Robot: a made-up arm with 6 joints. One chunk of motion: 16 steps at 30 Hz.
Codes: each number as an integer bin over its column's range. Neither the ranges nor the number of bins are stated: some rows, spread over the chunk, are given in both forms.
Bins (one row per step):
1: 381 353 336 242 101 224
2: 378 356 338 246 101 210
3: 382 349 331 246 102 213
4: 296 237 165 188 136 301
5: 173 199 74 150 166 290
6: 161 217 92 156 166 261
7: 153 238 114 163 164 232
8: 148 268 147 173 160 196
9: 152 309 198 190 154 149
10: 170 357 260 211 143 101
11: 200 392 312 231 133 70
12: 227 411 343 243 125 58
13: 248 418 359 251 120 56
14: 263 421 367 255 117 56
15: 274 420 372 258 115 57
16: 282 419 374 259 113 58
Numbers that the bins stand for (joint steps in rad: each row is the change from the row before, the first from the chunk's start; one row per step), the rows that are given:
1: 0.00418 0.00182 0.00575 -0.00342 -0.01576 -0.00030
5: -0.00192 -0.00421 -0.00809 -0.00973 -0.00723 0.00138
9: -0.00254 0.00009 -0.00154 -0.00699 -0.00881 -0.00221
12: -0.00034 0.00409 0.00612 -0.00336 -0.01261 -0.00452
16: 0.00128 0.00440 0.00776 -0.00226 -0.01418 -0.00452
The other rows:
2: 0.00410 0.00193 0.00586 -0.00315 -0.01576 -0.00066
3: 0.00421 0.00166 0.00549 -0.00315 -0.01563 -0.00058
4: 0.00169 -0.00272 -0.00328 -0.00712 -0.01117 0.00166
6: -0.00227 -0.00351 -0.00714 -0.00932 -0.00723 0.00064
7: -0.00251 -0.00268 -0.00598 -0.00884 -0.00750 -0.00010
8: -0.00266 -0.00151 -0.00423 -0.00815 -0.00802 -0.00101
10: -0.00201 0.00197 0.00174 -0.00555 -0.01025 -0.00343
11: -0.00113 0.00334 0.00449 -0.00418 -0.01156 -0.00422
13: 0.00028 0.00436 0.00697 -0.00281 -0.01327 -0.00458
14: 0.00072 0.00448 0.00739 -0.00253 -0.01366 -0.00458
15: 0.00104 0.00444 0.00766 -0.00233 -0.01392 -0.00455

